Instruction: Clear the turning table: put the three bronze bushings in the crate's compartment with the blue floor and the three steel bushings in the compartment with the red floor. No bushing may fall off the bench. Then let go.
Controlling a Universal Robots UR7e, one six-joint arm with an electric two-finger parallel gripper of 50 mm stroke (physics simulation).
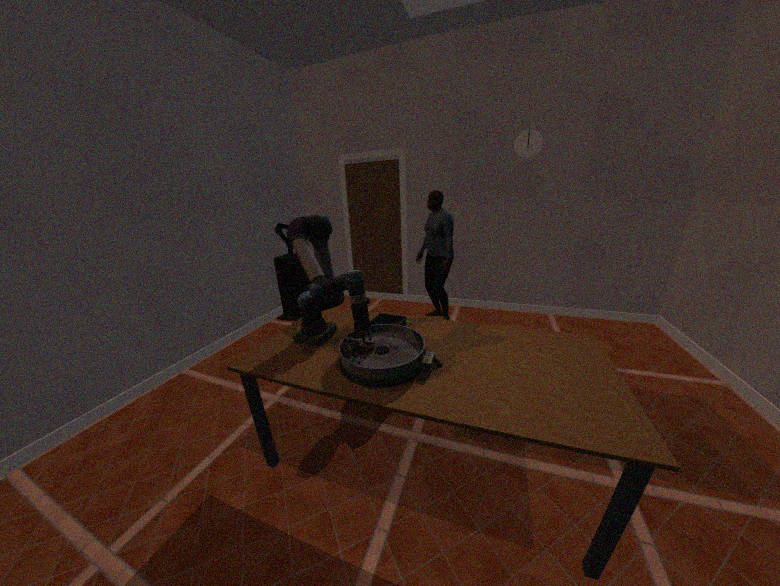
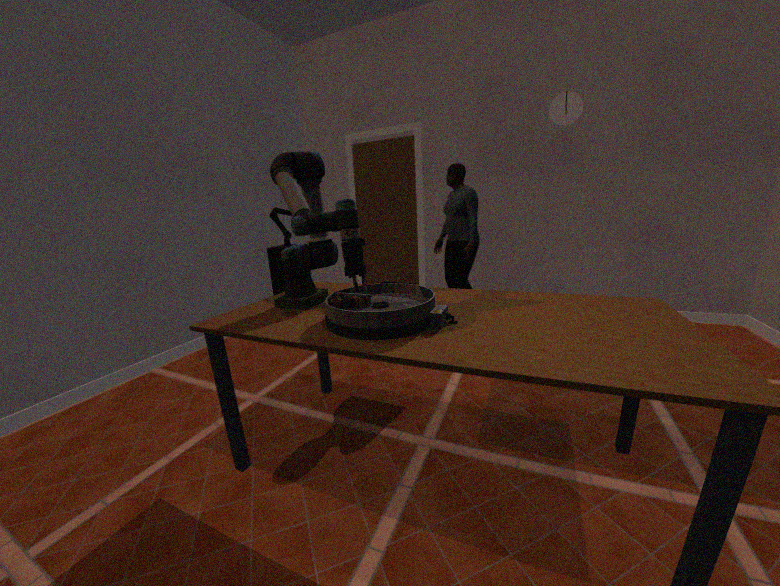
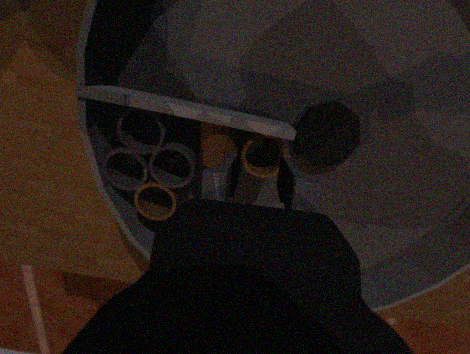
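Pixels of known places: gripper, between the fingertips: (image 1: pixel 366 340) (image 2: pixel 361 291) (image 3: pixel 258 170); arm's base, origin of its link: (image 1: pixel 314 329) (image 2: pixel 301 293).
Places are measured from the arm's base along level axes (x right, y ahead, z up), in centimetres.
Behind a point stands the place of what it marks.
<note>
My gripper (image 1: pixel 363 338) {y 40.1, x 16.6, z 6.9 cm} (image 2: pixel 356 286) {y 40.1, x 16.6, z 6.9 cm} (image 3: pixel 258 170) {y 40.1, x 16.6, z 6.9 cm} points down into the turning table (image 1: pixel 378 376) {y 51.8, x 34.8, z 0.9 cm} (image 2: pixel 378 324) {y 54.0, x 34.3, z 0.6 cm} (image 3: pixel 88 150) {y 26.5, x 17.5, z 4.9 cm}. Its fingers are apart, on either side of an upright bronze bushing (image 3: pixel 262 173) {y 41.0, x 17.9, z 4.1 cm} near the hub; contact cannot be told. A second bronze bushing (image 3: pixel 218 150) {y 37.0, x 16.2, z 4.4 cm} seems to lie on its side just left of the left finger. A third bronze bushing (image 3: pixel 136 202) {y 30.1, x 22.1, z 4.4 cm} stands farther left, below three upright steel bushings (image 3: pixel 163 132) {y 32.4, x 15.4, z 4.3 cm} (image 3: pixel 106 165) {y 27.6, x 18.9, z 4.3 cm} (image 3: pixel 193 165) {y 35.0, x 17.9, z 4.3 cm} in a cluster. The dark crate (image 1: pixel 390 320) {y 40.0, x -24.2, z -1.7 cm} stands behind the turning table; its coloured floors do not show.
A straight bar (image 3: pixel 200 114) {y 35.3, x 13.5, z 4.9 cm} runs from the rim towards the dark round hub (image 3: pixel 330 135) {y 47.2, x 14.2, z 1.4 cm}, just beyond the bushings. The raised rim surrounds them. A small device (image 1: pixel 430 359) {y 71.4, x 17.7, z 1.1 cm} (image 2: pixel 440 313) {y 71.8, x 20.5, z 1.0 cm} sits at the turning table's right side. A person (image 1: pixel 438 236) (image 2: pixel 461 211) stands behind the bench (image 1: pixel 535 390) {y 116.0, x 23.0, z -4.7 cm} (image 2: pixel 567 346) {y 111.1, x 27.6, z -4.7 cm}.
</note>
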